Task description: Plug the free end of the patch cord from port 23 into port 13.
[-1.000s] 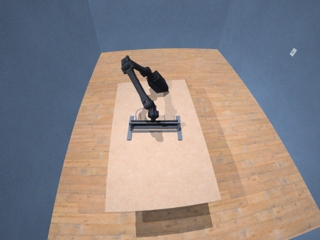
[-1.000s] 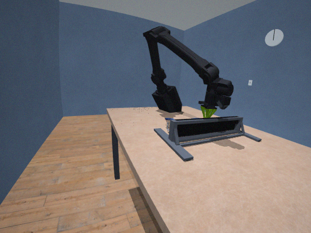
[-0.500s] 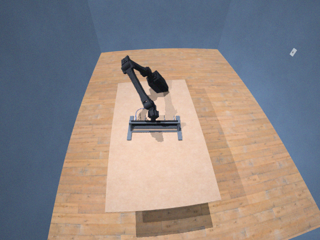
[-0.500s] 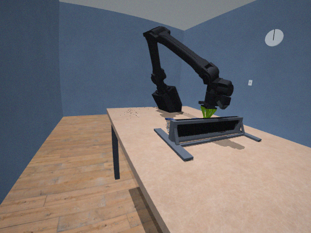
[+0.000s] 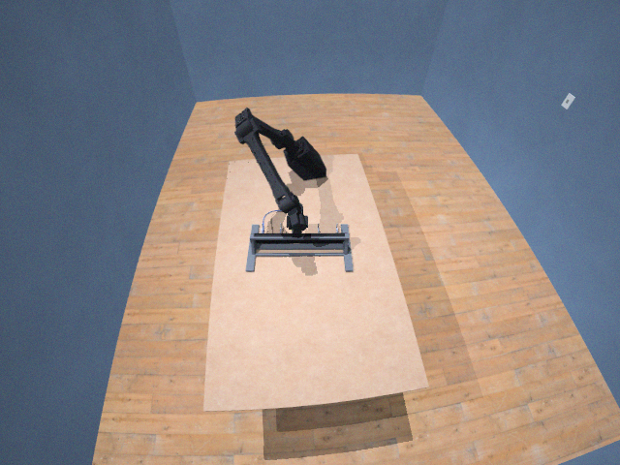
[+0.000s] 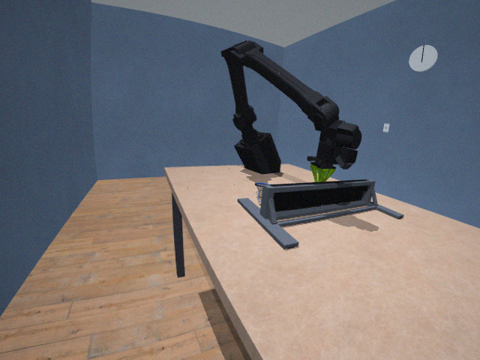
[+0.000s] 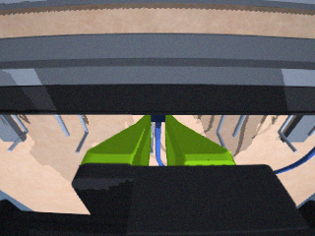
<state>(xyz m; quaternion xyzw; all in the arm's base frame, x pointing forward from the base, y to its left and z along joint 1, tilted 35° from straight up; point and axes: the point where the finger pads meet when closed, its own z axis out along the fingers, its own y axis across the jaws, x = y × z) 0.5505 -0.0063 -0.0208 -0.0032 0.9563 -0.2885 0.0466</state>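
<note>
The plug lies 20 mm ahead of my hand.
</note>
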